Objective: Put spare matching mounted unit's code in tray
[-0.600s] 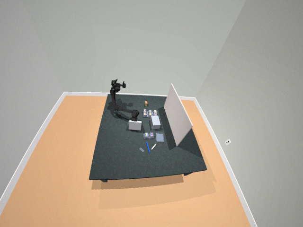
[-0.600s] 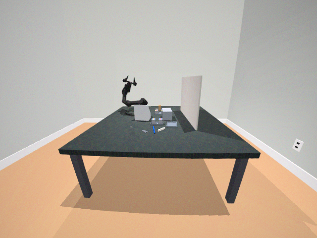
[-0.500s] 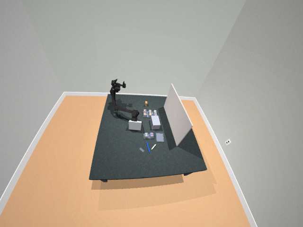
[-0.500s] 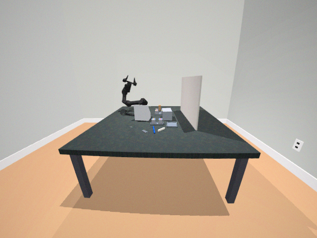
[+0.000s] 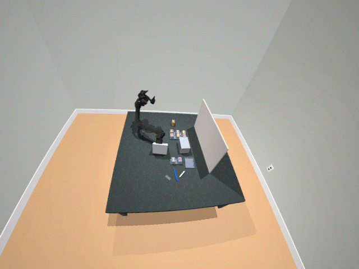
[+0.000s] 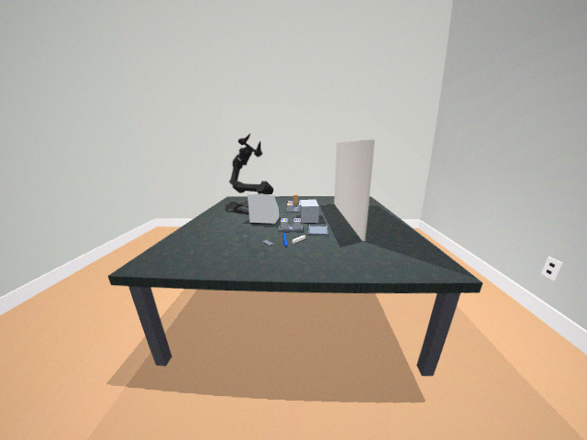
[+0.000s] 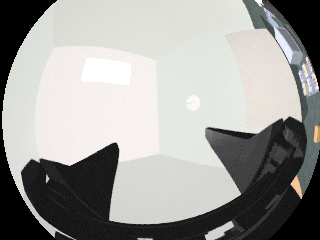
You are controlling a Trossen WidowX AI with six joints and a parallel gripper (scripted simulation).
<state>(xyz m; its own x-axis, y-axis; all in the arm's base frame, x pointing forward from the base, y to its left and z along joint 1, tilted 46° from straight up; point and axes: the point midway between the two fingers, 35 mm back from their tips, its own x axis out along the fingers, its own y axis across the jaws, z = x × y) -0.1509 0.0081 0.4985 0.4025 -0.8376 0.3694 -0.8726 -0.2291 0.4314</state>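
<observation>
My gripper tip is now 450 mm above the grey spare, 250 mm short of it and 130 mm to the left of it. From my gripper tip the other things lie so: grey tray: 550 mm to the right, 490 mm below, 400 mm ahead; then tall panel: 590 mm ahead, 340 mm to the right, 270 mm below; then orange block: 460 mm below, 280 mm ahead, 40 mm to the left.
</observation>
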